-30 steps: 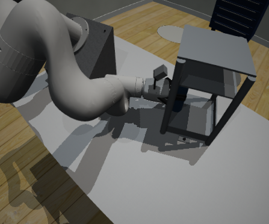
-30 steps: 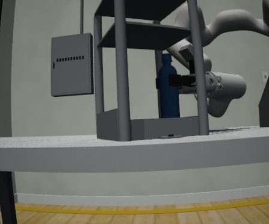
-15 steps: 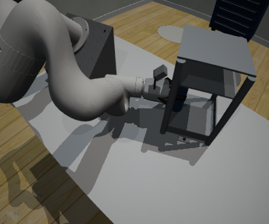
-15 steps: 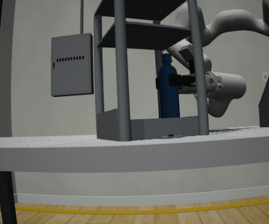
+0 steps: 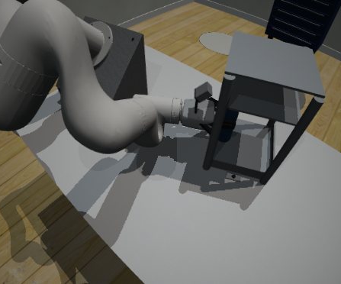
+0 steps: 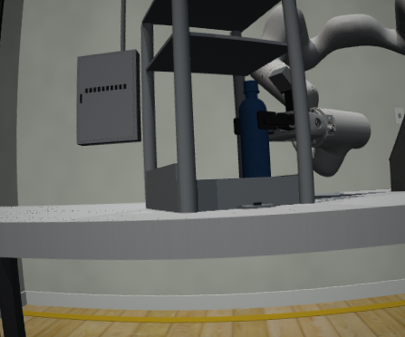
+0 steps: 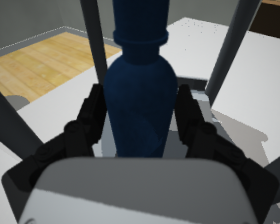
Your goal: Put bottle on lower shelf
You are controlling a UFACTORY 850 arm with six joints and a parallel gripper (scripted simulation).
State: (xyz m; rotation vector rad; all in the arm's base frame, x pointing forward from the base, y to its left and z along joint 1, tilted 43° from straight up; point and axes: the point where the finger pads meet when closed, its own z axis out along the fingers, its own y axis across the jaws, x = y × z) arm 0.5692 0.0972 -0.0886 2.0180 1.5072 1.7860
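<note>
Now: hand 20 mm below the bottle. Round my hand: shelving unit: 60 mm ahead, 30 mm to the left, 40 mm above.
</note>
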